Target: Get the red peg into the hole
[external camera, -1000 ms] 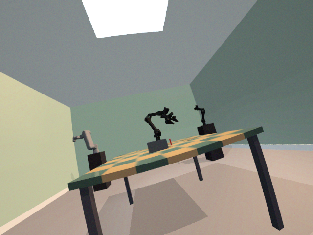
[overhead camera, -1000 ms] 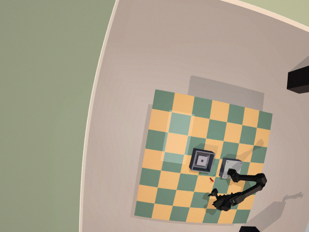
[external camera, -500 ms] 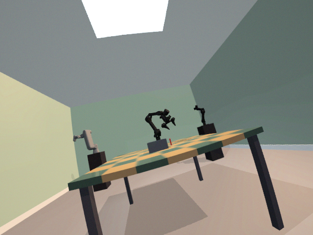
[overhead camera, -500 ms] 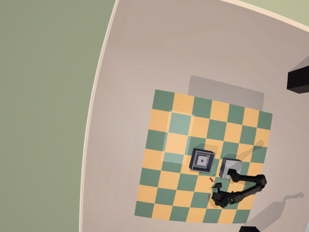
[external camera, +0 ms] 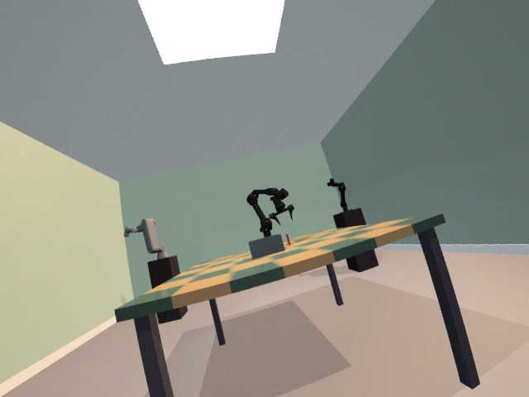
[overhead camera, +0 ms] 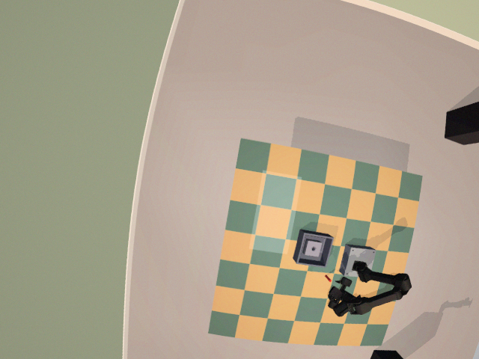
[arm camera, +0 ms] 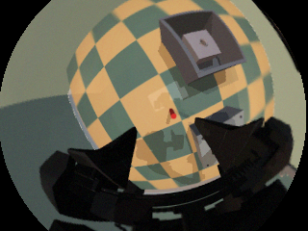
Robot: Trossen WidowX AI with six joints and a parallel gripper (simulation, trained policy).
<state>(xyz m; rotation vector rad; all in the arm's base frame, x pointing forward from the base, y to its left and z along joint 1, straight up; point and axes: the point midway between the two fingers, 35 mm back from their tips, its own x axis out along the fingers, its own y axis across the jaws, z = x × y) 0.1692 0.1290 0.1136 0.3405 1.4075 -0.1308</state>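
My gripper tip is now 120 mm above the red peg, 20 mm past it and 10 mm to the left of it. The rest, counted from my gripper tip: box: 190 mm to the right, 140 mm ahead, 130 mm below; then grey plate: 190 mm to the right, 140 mm ahead, 110 mm below.
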